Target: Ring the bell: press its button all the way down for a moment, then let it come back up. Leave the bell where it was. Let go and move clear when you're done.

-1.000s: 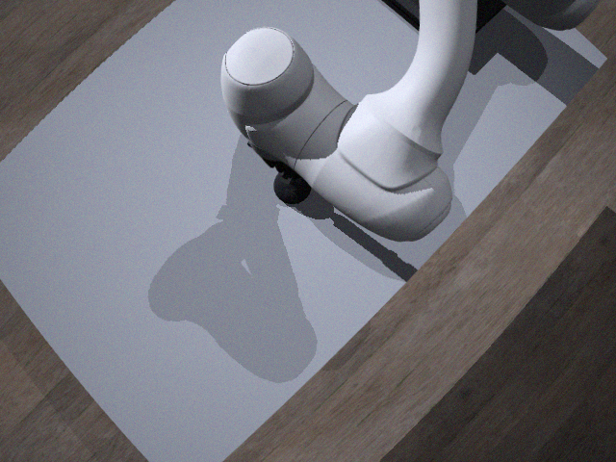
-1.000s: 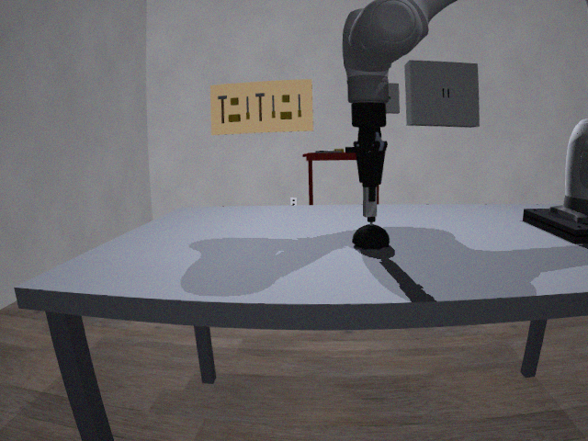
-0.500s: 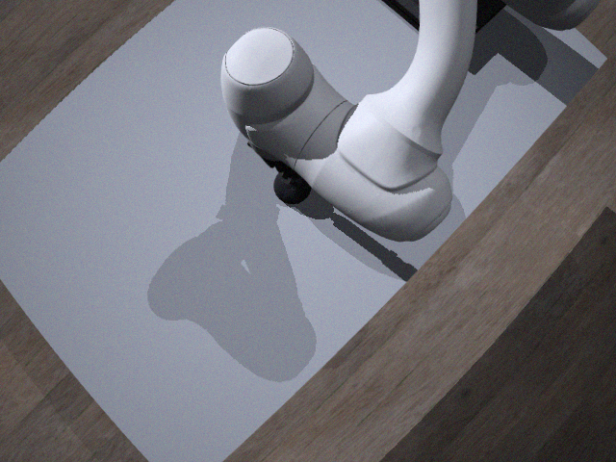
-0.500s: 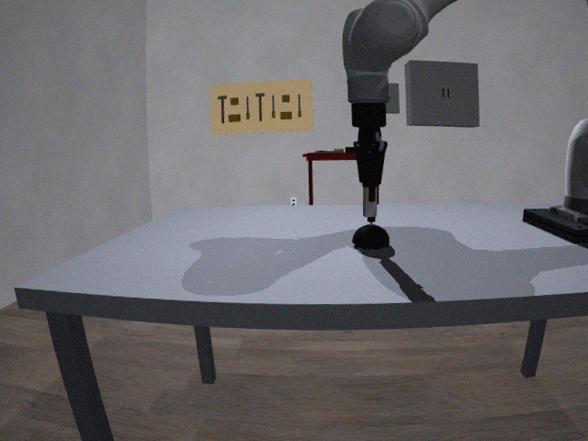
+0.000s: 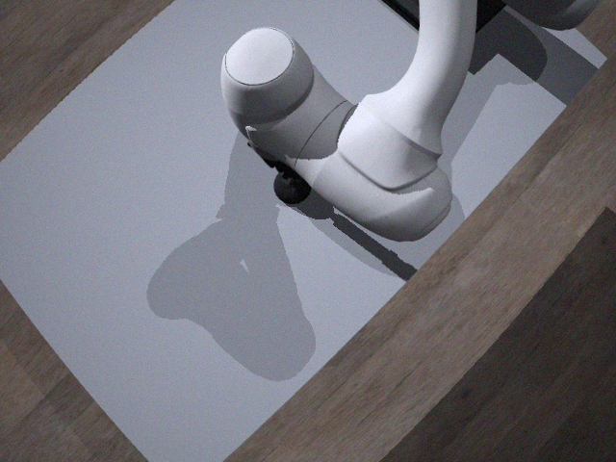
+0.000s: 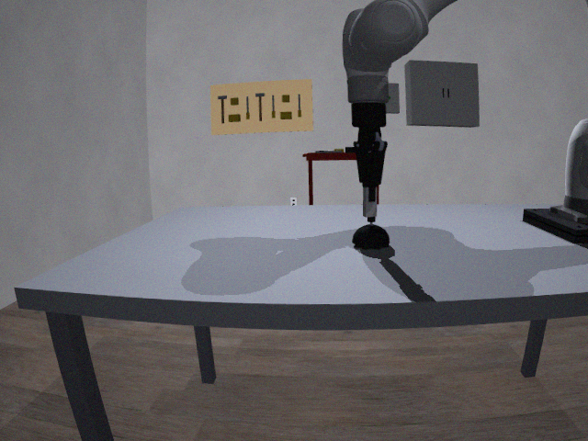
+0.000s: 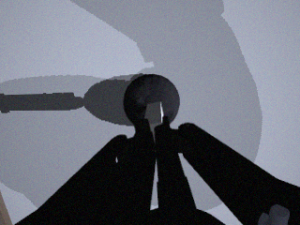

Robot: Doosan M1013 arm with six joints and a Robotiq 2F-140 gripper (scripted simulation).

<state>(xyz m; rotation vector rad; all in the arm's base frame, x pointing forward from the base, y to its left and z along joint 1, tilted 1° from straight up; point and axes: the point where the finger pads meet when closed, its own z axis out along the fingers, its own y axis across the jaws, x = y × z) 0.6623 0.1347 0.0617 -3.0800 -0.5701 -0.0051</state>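
The bell button is 4 cm below my hand and 1 cm to the left of it. Also, from my hand: black dome bell: 6 cm below, 1 cm to the left.
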